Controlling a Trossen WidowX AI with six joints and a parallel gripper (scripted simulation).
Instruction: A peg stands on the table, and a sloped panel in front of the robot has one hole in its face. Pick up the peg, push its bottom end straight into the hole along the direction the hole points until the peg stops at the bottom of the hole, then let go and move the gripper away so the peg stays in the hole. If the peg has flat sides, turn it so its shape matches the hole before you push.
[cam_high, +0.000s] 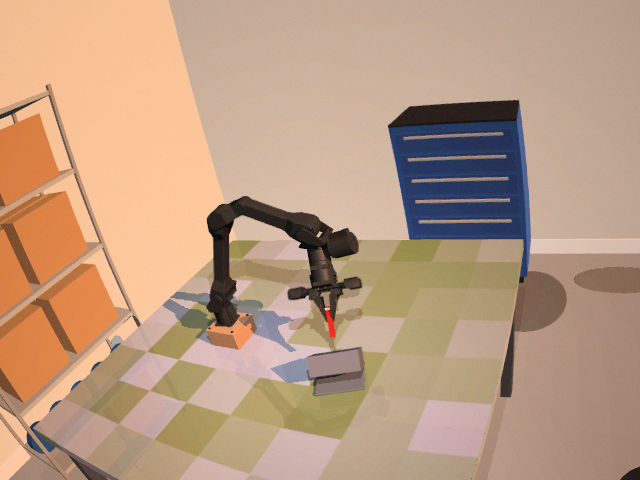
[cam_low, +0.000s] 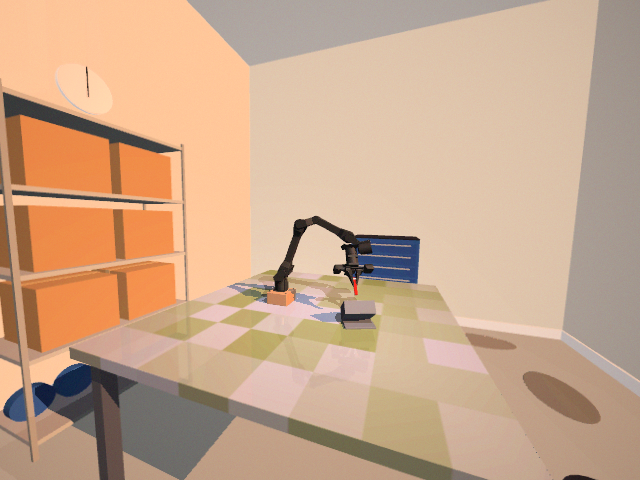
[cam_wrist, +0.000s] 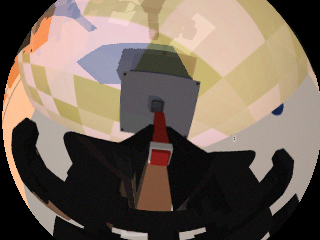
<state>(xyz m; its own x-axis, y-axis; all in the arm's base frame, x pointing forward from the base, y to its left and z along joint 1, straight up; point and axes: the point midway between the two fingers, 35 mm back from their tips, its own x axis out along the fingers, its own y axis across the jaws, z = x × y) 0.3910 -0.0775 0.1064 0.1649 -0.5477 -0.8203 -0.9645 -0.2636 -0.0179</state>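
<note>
The grey sloped panel is 9 cm below my gripper tip, 6 cm to the right of it and 2 cm ahead of it. From my gripper tip the other things lie so: red peg 1 cm to the left, 1 cm above.
</note>
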